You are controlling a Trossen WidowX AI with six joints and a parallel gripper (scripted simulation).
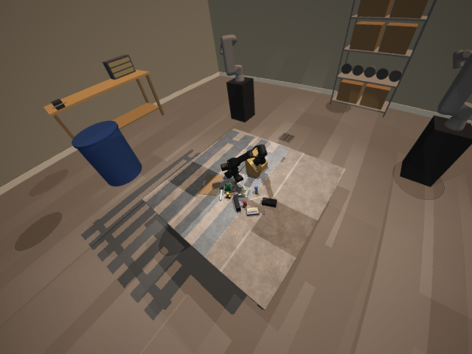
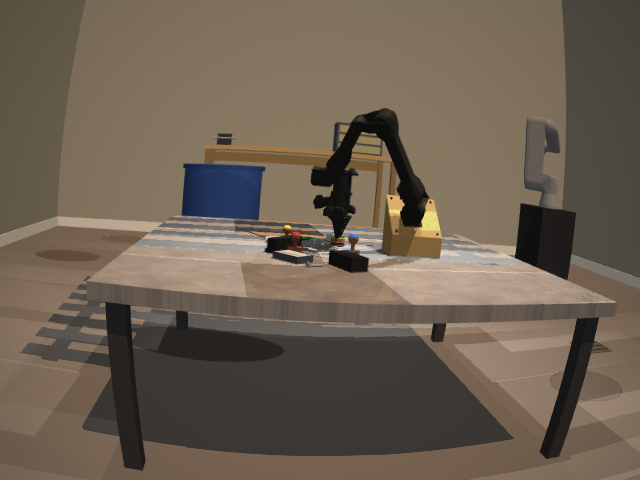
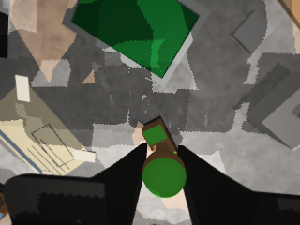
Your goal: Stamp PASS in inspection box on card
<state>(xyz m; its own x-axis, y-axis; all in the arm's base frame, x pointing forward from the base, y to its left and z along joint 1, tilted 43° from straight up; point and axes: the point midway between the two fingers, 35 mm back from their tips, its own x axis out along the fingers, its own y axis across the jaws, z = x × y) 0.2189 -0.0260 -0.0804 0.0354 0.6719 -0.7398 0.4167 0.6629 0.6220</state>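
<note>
Right now my gripper tip is right at the green-knobbed PASS stamp. Also, from my gripper tip: yellow-knobbed stamp 17 cm ahead, 5 cm to the left, 1 cm below; then green ink pad 10 cm ahead, 2 cm to the right, 2 cm below; then cream card 12 cm to the left, 4 cm ahead, 3 cm below.
</note>
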